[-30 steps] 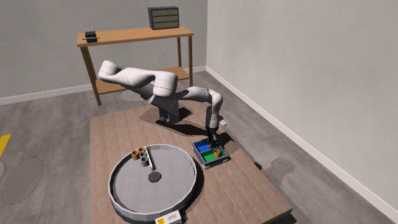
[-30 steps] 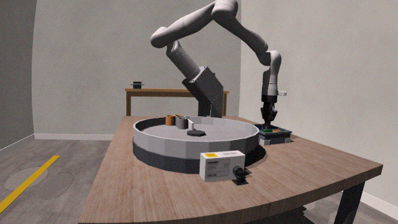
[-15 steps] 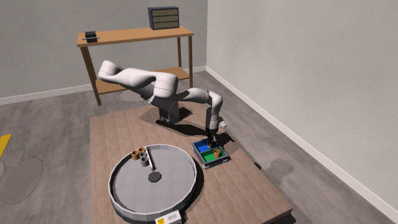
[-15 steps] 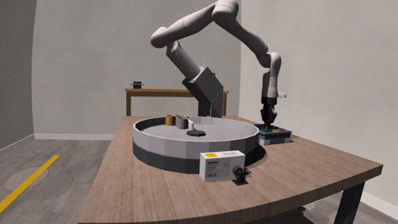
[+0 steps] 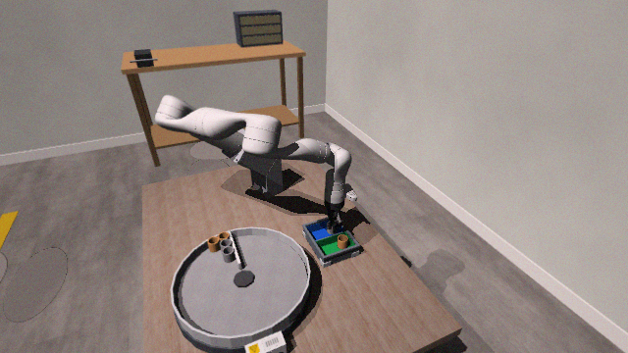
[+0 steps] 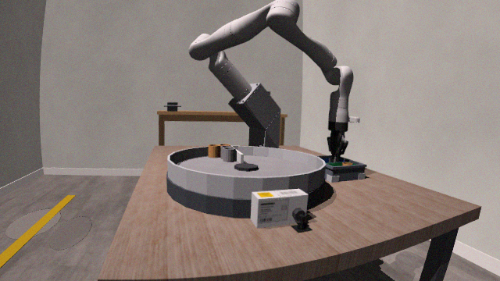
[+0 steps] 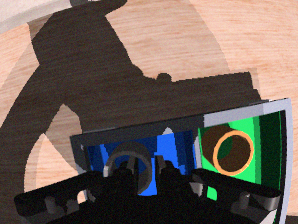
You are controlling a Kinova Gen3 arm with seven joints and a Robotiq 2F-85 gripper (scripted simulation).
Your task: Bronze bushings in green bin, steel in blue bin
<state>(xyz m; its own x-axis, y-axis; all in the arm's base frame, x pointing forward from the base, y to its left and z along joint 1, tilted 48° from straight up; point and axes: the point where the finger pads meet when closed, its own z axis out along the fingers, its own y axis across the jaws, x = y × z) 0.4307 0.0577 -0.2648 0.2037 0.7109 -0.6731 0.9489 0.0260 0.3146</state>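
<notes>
The tray lies 4 cm ahead of my hand, 4 cm to the right of it and 2 cm below it. Round my hand: turntable 9 cm ahead, 39 cm to the right, 1 cm above.
</notes>
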